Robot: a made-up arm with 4 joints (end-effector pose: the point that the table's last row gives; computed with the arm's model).
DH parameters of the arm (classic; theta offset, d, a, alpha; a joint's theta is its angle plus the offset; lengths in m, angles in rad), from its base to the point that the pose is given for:
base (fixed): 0 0 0 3.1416
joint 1: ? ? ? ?
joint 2: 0 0.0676 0.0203 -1.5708
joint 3: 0 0.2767 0.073 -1.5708
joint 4: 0 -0.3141 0.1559 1.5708
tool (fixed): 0 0.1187 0 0
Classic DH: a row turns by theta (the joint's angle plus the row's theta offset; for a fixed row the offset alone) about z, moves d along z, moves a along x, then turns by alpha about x.
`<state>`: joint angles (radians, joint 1 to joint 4).
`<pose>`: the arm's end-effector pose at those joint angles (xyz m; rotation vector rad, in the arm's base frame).
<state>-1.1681 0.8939 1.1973 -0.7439</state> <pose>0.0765 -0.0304 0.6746 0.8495 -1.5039 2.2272</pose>
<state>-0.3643 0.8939 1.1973 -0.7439</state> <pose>0.0311 -0.0762 0.6746 0.1673 -1.4840 1.6169</pose>
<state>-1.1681 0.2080 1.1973 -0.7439</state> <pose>0.2305 0.3311 0.6383 0.8787 -0.6159 2.2636</pose>
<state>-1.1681 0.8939 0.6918 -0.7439</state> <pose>0.2106 -0.1207 0.6367 0.9267 -1.5214 1.6487</pose>
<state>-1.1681 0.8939 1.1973 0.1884</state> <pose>0.0005 0.1263 0.6486 -0.2165 -1.0165 2.1201</pose>
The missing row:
joint 1: 0 -0.1061 0.1476 -1.5708
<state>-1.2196 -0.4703 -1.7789 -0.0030</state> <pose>0.2225 -0.0506 0.6105 -0.4760 0.0312 -0.5481</pose>
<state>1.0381 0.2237 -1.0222 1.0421</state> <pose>-0.3910 -0.2194 0.2775 1.0242 0.3818 -1.7888</pose>
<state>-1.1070 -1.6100 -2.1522 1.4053</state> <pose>0.2035 0.2383 0.4609 -0.7923 0.8659 -1.7742</pose>
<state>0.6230 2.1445 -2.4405 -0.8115</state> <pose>-0.0245 0.1551 -0.3634 -1.2548 1.4103 1.9958</pose>
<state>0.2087 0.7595 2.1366 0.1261</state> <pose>0.0654 0.2985 0.4849 -0.9258 -0.2619 1.7605</pose>
